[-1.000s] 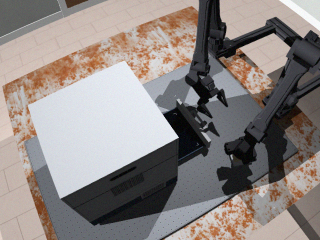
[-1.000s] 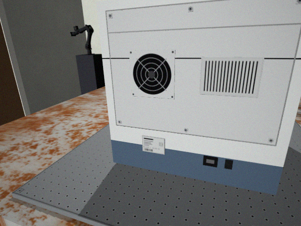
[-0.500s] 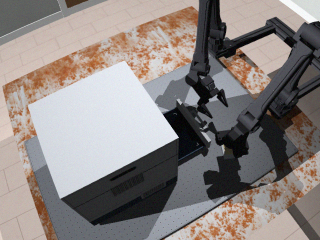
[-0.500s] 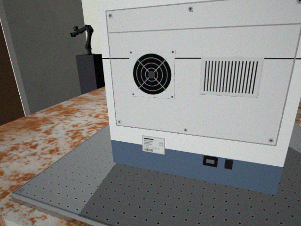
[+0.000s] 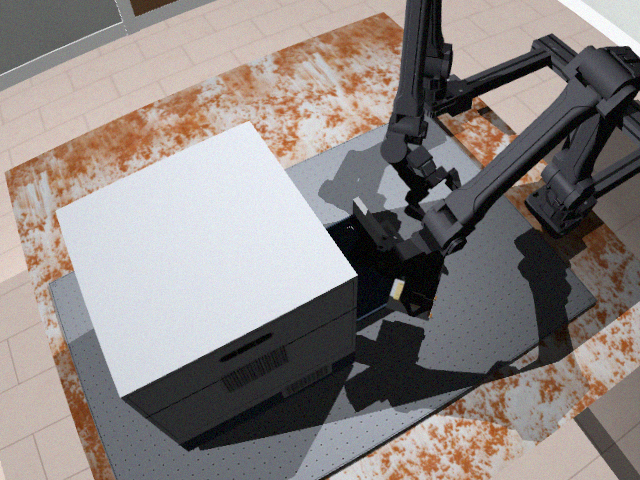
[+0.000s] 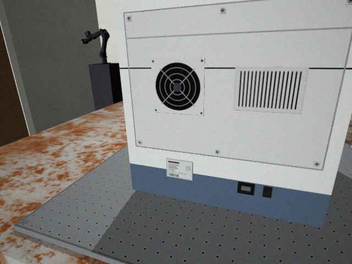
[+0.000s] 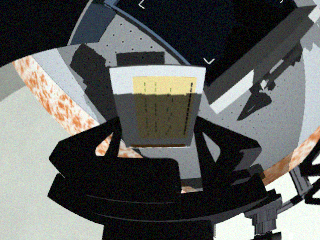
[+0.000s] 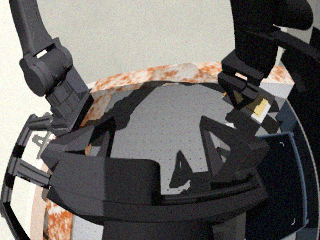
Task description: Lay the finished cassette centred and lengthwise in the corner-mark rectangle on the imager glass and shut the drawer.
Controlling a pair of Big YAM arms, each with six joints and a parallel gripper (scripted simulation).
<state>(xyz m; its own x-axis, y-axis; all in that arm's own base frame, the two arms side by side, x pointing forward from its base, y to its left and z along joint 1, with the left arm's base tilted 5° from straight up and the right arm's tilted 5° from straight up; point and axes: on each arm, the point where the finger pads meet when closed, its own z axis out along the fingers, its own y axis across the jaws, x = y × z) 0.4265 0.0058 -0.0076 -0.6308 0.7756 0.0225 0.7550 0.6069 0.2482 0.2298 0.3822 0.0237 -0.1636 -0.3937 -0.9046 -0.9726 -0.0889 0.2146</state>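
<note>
The finished cassette is 170 mm ahead of my right hand, 90 mm to the left of it and 70 mm below it.
</note>
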